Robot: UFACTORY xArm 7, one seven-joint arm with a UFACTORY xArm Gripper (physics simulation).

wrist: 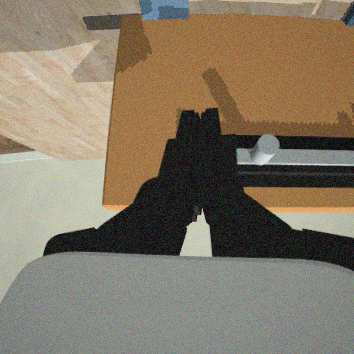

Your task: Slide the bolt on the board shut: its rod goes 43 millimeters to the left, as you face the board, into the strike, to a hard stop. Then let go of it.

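Frame: origin at the arm's base, x right, y back, z down, level; centimetres.
Seen in the pictures: gripper, fingertip midpoint: (pixel 204 133).
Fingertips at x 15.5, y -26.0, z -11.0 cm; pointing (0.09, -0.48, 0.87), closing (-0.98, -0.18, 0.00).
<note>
Pixels of each thing's top centre, then the offset from my fingertips to it. "*": a spot on its surface instead. Level surfaces: height alone.
- orange-brown board, top centre: (pixel 283 211) dx -2.9, dy -9.0, dz -2.9 cm
- black bolt housing, top centre: (pixel 324 182) dx -5.6, dy -7.3, dz -1.3 cm
- light grey rod, top centre: (pixel 288 164) dx -3.5, dy -7.4, dz +0.1 cm
- round grey knob, top centre: (pixel 263 159) dx -2.1, dy -5.1, dz -0.1 cm
- blue bracket, surface spot: (pixel 165 9) * dx +4.6, dy -3.7, dz +13.4 cm
- blue piece, surface spot: (pixel 350 16) * dx -10.0, dy -9.9, dz +13.5 cm
- wooden surface, surface height: dz +14.2 cm
The orange-brown board (pixel 165 90) fills the upper middle and right of the wrist view. On it, right of my fingers, is a black bolt housing (pixel 300 179) with a light grey rod (pixel 315 157) lying in its slot. A round grey knob (pixel 268 145) stands up from the rod near the rod's visible left end. My gripper (pixel 204 133) is shut with nothing between its fingertips. It is left of the knob and apart from it. The fingers cover the left end of the housing, so the strike cannot be made out. The housing runs out of view at the right.
A blue bracket (pixel 165 9) is at the board's far edge, and part of another blue piece (pixel 350 16) shows at the top right corner. A wooden surface (pixel 45 85) lies left of the board. A pale surface (pixel 45 200) lies along the near side.
</note>
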